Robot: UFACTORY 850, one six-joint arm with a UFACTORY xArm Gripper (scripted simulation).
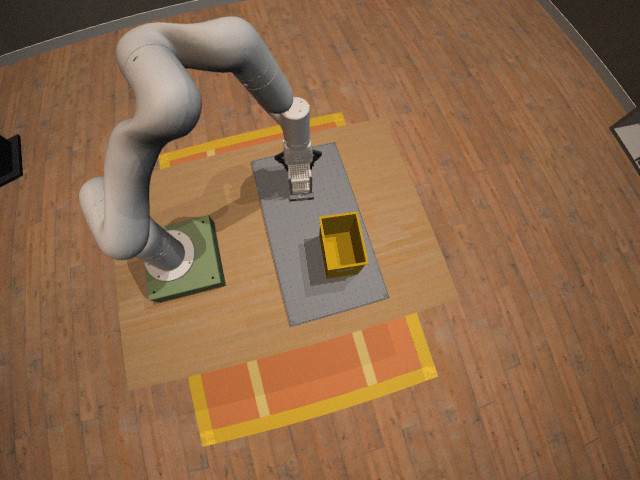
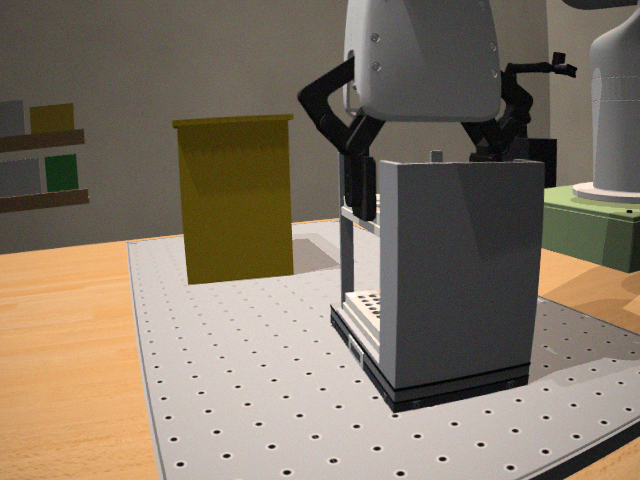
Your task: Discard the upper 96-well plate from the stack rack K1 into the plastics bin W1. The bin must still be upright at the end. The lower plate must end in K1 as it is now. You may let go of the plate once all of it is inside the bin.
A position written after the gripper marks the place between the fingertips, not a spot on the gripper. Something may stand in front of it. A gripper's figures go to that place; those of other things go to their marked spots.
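Scene:
Yellow plastics bin W1 (image 2: 234, 172) at 0.56 m from the lens; the gripper (image 2: 426, 214) at 0.35 m from the lens.

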